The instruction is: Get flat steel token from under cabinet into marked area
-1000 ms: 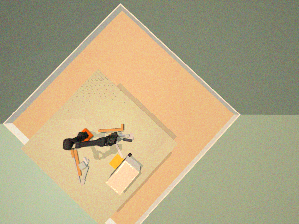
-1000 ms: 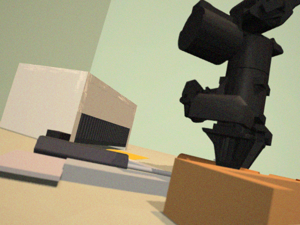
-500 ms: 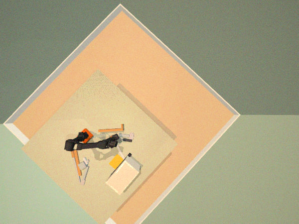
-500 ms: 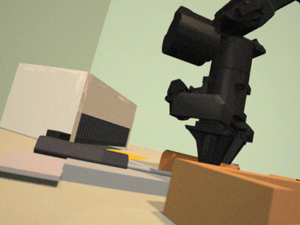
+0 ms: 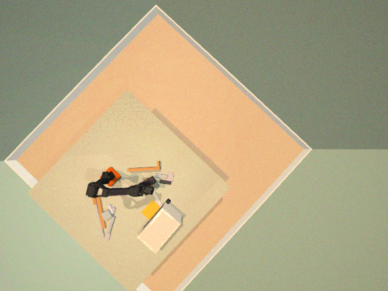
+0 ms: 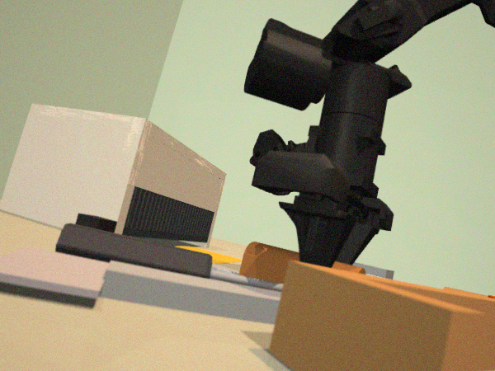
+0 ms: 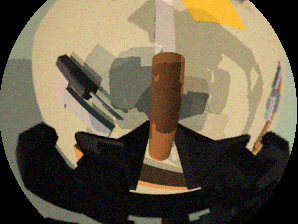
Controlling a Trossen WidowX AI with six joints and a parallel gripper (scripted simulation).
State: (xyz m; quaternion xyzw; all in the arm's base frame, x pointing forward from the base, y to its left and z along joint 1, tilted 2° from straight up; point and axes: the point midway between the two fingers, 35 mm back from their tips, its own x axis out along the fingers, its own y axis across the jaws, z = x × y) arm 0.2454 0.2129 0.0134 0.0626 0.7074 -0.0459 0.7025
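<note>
Now: gripper tip 6 cm short of the dark screwdriver and 10 cm to the right of it. Also, from my gripper tip: token (33 cm ahead, 10 cm to the right); then orange stick (5 cm behind, 49 cm to the right).
</note>
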